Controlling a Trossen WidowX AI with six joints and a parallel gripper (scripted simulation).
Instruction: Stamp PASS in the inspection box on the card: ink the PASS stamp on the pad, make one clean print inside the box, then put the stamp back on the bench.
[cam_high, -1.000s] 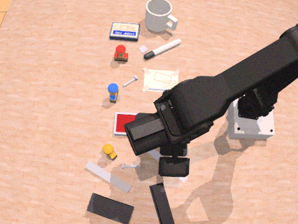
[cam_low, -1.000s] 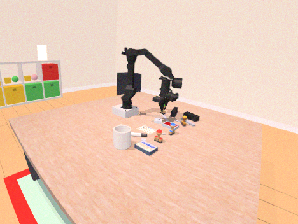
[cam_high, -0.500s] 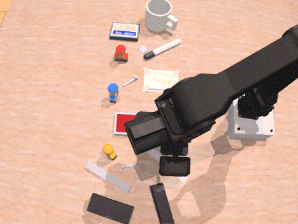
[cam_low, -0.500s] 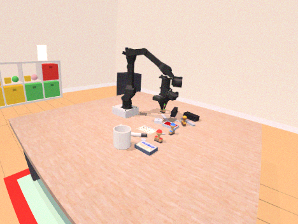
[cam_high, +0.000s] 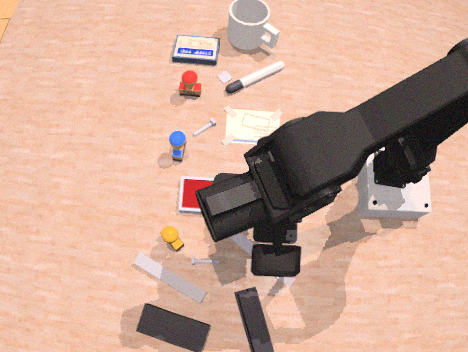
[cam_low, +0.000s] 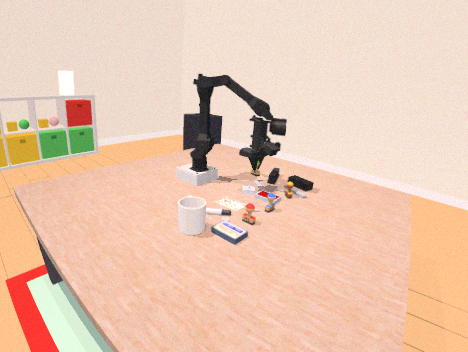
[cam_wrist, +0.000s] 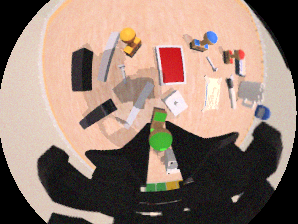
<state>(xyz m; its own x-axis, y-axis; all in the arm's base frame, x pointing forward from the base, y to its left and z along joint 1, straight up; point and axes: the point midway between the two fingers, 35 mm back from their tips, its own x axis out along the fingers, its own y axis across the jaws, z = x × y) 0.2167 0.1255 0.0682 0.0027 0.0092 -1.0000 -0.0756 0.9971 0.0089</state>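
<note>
The red ink pad is 100 mm ahead of my gripper tip, 80 mm below it and 40 mm to the right of it. The rest, counted from my gripper tip: cream card 190 mm to the right, 90 mm below, 40 mm ahead; yellow-knobbed stamp 150 mm ahead, 60 mm below, 40 mm to the left; green-knobbed stamp right at my gripper tip.
</note>
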